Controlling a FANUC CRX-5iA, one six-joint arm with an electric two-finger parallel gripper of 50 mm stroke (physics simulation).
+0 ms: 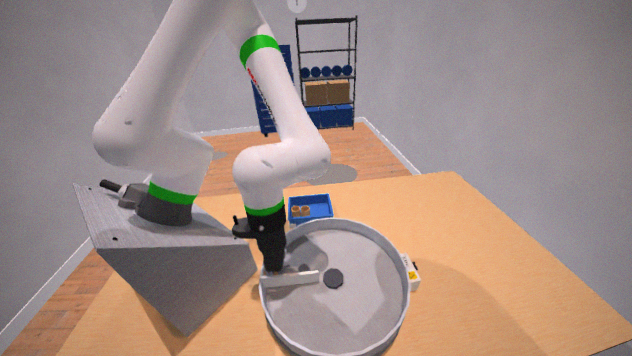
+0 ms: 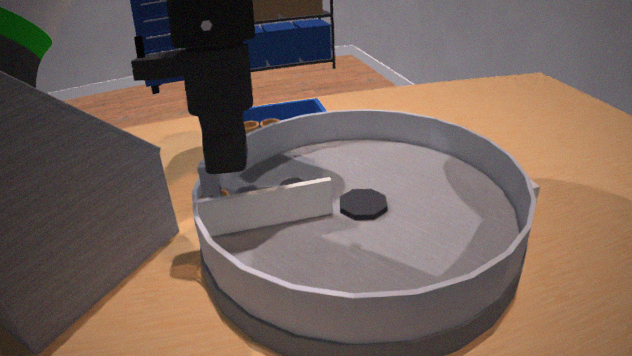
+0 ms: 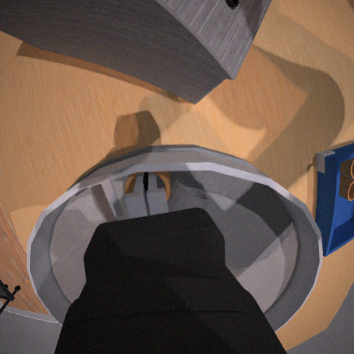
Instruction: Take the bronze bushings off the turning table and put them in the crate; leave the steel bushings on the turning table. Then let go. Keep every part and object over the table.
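My gripper is low inside the turning table at its left rim, behind the pale bar. Its fingers are close together, shut on a bronze bushing. The fingers cover much of that bushing, so the exact hold is hard to see. Dark round tops, apparently steel bushings, show behind the bar, partly hidden. The blue crate stands behind the turning table and holds two bronze bushings side by side.
A pale upright bar runs from the turning table's left rim toward the dark hub. A raised rim surrounds the disc. The grey robot pedestal stands close on the left. A small box sits at the right rim.
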